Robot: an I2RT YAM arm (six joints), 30 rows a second.
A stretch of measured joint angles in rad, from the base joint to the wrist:
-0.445 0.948 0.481 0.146 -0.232 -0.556
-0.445 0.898 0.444 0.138 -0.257 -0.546
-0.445 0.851 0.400 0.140 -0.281 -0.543
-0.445 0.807 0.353 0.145 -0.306 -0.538
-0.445 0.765 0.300 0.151 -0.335 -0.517
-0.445 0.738 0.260 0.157 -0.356 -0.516
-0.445 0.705 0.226 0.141 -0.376 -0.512
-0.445 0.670 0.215 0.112 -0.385 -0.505
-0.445 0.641 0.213 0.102 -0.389 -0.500
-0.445 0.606 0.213 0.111 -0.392 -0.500
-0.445 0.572 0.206 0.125 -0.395 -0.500
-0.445 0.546 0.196 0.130 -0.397 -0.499
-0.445 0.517 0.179 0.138 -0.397 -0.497
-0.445 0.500 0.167 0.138 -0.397 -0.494
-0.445 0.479 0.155 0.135 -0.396 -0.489
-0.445 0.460 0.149 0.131 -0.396 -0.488
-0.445 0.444 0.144 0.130 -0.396 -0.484
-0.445 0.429 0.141 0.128 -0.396 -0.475
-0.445 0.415 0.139 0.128 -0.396 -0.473
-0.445 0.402 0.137 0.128 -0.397 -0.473
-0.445 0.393 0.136 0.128 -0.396 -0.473
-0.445 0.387 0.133 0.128 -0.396 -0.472
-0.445 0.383 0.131 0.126 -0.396 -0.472
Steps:
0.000 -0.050 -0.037 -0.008 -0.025 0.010
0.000 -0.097 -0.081 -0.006 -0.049 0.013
0.000 -0.141 -0.128 -0.001 -0.074 0.018
0.000 -0.183 -0.181 0.005 -0.103 0.039
0.000 -0.210 -0.221 0.011 -0.124 0.040
0.000 -0.243 -0.255 -0.005 -0.144 0.044
0.000 -0.278 -0.266 -0.034 -0.153 0.051
0.000 -0.307 -0.268 -0.044 -0.157 0.056
0.000 -0.342 -0.268 -0.035 -0.160 0.056
0.000 -0.376 -0.275 -0.021 -0.163 0.056
0.000 -0.402 -0.285 -0.016 -0.165 0.057
0.000 -0.431 -0.302 -0.008 -0.165 0.059
0.000 -0.448 -0.314 -0.008 -0.165 0.062
0.000 -0.469 -0.326 -0.011 -0.164 0.067
0.000 -0.488 -0.332 -0.015 -0.164 0.068
0.000 -0.504 -0.337 -0.016 -0.164 0.072
0.000 -0.519 -0.340 -0.018 -0.164 0.081
0.000 -0.533 -0.342 -0.018 -0.164 0.083
0.000 -0.546 -0.344 -0.018 -0.165 0.083
0.000 -0.555 -0.345 -0.018 -0.164 0.083
0.000 -0.561 -0.348 -0.018 -0.164 0.084
0.000 -0.565 -0.350 -0.020 -0.164 0.084

